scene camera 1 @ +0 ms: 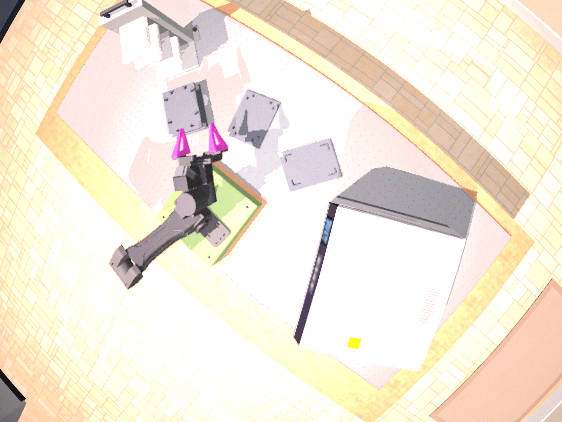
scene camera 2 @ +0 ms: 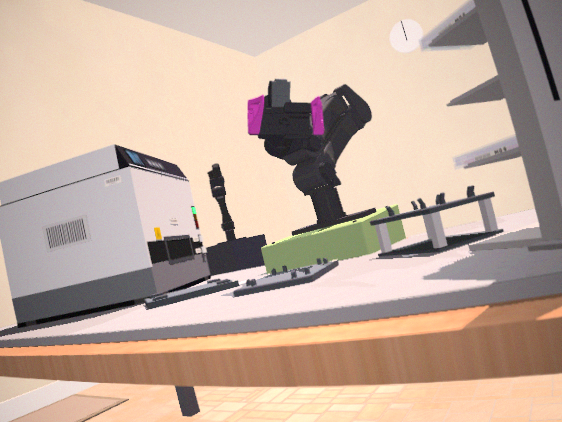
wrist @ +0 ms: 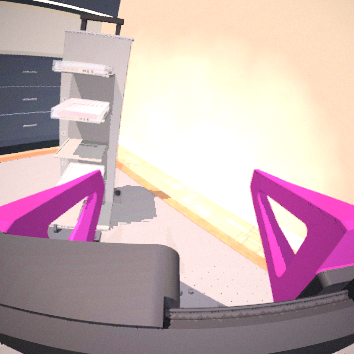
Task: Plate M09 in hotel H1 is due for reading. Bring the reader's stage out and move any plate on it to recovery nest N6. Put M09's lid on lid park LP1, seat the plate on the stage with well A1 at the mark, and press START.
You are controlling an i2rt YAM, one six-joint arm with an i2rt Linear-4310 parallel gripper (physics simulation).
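Seen in the pictures: gripper, fingertip midpoint: (scene camera 1: 196, 125) (scene camera 2: 291, 98) (wrist: 176, 177); arm's base, link origin: (scene camera 2: 333, 224).
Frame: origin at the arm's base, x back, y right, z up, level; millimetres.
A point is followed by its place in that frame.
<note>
My gripper (scene camera 1: 197, 128) @[x -234, y -130, z 224 mm] (scene camera 2: 287, 116) (wrist: 176, 177) @[x -234, y -130, z 224 mm] is open and empty, high above the table near the raised stand. The grey plate hotel (scene camera 2: 511, 100) @[x -390, y -483, z 72 mm] (wrist: 121, 95) @[x -384, y -479, z 219 mm] holds an upper plate (wrist: 84, 68) @[x -267, y -401, z 270 mm], a second plate (wrist: 81, 109) @[x -273, y -414, z 201 mm] and a lower white plate (wrist: 84, 172) @[x -305, y -472, z 45 mm]; the shelf between the last two is empty. I cannot read their labels surely. The white reader (scene camera 1: 385, 270) @[x -317, y 453, z 273 mm] (scene camera 2: 75, 215) @[x -406, y 376, z 146 mm] has a dark front opening (scene camera 2: 179, 249) @[x -178, y 334, z 26 mm]; no stage sticks out in scene camera 1. The raised stand (scene camera 1: 182, 109) @[x -194, y -295, z -10 mm] (scene camera 2: 432, 210) @[x -283, y -338, z -15 mm] and two low nests (scene camera 1: 265, 112) @[x -361, y -90, z -60 mm] (scene camera 1: 311, 165) @[x -339, y 128, z -58 mm] are empty; their names cannot be read.
The green base block (scene camera 1: 235, 205) @[x -101, y 52, z -9 mm] (scene camera 2: 320, 245) @[x -130, y -43, z -35 mm] carries the arm, beside the low nests. A dark block with a small black arm (scene camera 2: 222, 205) stands behind, near the reader. The raised stand lies between the base block and the hotel. A wooden edge (scene camera 1: 320, 350) borders the table.
</note>
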